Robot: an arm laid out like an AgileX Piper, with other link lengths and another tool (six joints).
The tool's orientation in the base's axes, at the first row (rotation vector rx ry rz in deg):
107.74, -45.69, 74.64
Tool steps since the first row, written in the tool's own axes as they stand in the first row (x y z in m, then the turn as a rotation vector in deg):
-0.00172, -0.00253, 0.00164, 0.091, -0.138, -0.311
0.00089, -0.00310, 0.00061, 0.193, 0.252, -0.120
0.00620, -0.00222, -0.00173, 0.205, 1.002, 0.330
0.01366, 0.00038, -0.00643, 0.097, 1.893, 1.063
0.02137, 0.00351, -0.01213, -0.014, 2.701, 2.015
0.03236, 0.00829, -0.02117, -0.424, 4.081, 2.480
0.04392, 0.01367, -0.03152, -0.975, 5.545, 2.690
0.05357, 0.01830, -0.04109, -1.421, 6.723, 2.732
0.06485, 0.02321, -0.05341, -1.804, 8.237, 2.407
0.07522, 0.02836, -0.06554, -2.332, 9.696, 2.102
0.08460, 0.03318, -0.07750, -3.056, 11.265, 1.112
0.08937, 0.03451, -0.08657, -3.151, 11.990, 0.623
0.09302, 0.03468, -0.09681, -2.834, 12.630, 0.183
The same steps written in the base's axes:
0.00235, 0.00024, -0.00254, -0.022, 0.325, 0.135
0.00307, 0.00116, 0.00007, -0.205, -0.061, 0.263
0.00277, 0.00209, 0.00586, -0.572, -0.854, 0.315
0.00053, 0.00379, 0.01461, -0.942, -1.947, 0.211
-0.00257, 0.00599, 0.02395, -1.133, -3.173, 0.035
-0.00773, 0.00970, 0.03755, -2.125, -4.293, -0.191
-0.01386, 0.01409, 0.05214, -3.358, -5.238, -0.471
-0.01957, 0.01844, 0.06457, -4.416, -5.893, -0.667
-0.02643, 0.02475, 0.07928, -5.914, -6.442, -0.646
-0.03365, 0.03084, 0.09313, -7.401, -6.963, -0.779
-0.04083, 0.03708, 0.10594, -9.389, -6.965, -0.906
-0.04512, 0.04333, 0.11296, -10.250, -6.962, -0.731
-0.04942, 0.05131, 0.11897, -10.894, -6.990, -0.193

